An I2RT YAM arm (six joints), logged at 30 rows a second.
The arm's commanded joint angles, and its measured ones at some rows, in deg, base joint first. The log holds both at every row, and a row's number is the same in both.
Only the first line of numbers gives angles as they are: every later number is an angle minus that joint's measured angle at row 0.
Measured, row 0:
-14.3, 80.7, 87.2, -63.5, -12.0, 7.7
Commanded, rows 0 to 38:
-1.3, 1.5, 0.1, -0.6, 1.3, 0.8
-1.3, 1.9, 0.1, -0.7, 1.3, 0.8
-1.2, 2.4, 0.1, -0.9, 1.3, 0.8
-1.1, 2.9, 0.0, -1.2, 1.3, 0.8
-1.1, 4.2, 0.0, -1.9, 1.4, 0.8
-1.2, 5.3, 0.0, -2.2, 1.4, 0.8
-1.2, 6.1, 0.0, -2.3, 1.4, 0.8
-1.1, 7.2, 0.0, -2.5, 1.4, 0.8
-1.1, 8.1, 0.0, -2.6, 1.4, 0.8
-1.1, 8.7, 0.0, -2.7, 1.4, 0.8
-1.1, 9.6, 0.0, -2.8, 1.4, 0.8
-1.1, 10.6, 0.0, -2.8, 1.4, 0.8
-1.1, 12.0, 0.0, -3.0, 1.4, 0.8
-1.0, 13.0, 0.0, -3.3, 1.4, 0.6
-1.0, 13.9, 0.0, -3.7, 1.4, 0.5
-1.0, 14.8, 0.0, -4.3, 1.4, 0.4
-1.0, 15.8, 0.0, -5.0, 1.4, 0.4
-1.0, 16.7, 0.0, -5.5, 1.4, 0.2
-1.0, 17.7, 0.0, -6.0, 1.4, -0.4
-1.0, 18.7, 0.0, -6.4, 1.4, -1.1
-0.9, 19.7, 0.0, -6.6, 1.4, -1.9
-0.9, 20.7, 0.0, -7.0, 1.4, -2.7
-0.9, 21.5, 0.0, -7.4, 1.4, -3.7
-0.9, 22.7, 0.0, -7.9, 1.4, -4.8
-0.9, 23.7, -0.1, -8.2, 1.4, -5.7
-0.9, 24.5, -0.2, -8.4, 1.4, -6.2
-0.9, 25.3, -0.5, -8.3, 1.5, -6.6
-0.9, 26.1, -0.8, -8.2, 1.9, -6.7
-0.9, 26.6, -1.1, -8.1, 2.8, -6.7
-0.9, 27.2, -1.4, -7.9, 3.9, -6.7
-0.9, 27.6, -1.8, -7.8, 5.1, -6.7
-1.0, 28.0, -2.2, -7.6, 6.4, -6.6
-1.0, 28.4, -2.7, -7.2, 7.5, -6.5
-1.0, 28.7, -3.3, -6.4, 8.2, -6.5
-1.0, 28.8, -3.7, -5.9, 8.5, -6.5
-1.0, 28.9, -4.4, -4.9, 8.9, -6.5
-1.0, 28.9, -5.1, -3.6, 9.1, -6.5
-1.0, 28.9, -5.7, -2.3, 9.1, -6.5
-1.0, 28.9, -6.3, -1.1, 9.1, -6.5
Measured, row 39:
-1.1, 28.6, -4.7, -2.7, 7.0, -5.6
